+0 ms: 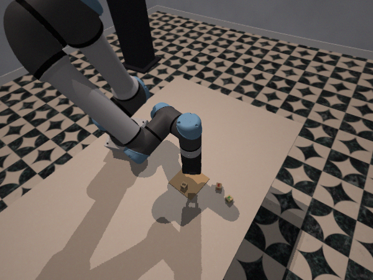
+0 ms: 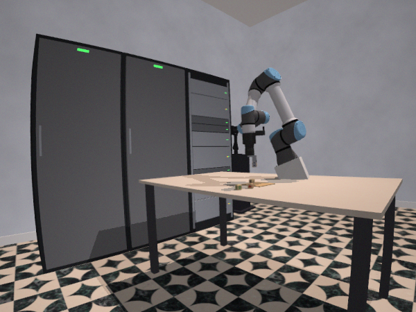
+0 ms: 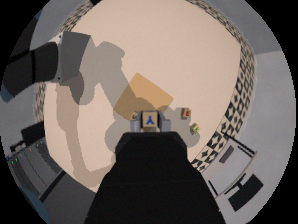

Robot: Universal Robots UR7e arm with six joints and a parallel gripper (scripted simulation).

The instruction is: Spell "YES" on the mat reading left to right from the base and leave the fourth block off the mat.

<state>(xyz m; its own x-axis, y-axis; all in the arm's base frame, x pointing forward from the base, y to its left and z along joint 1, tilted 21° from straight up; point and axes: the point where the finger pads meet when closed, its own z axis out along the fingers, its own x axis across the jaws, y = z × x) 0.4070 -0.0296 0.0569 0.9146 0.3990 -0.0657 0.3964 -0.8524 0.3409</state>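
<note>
The mat is 12 cm below my hand, 2 cm behind it and 1 cm to the left of it. The rest, counted from my hand: S block: 10 cm below, 4 cm to the right, 3 cm behind.
</note>
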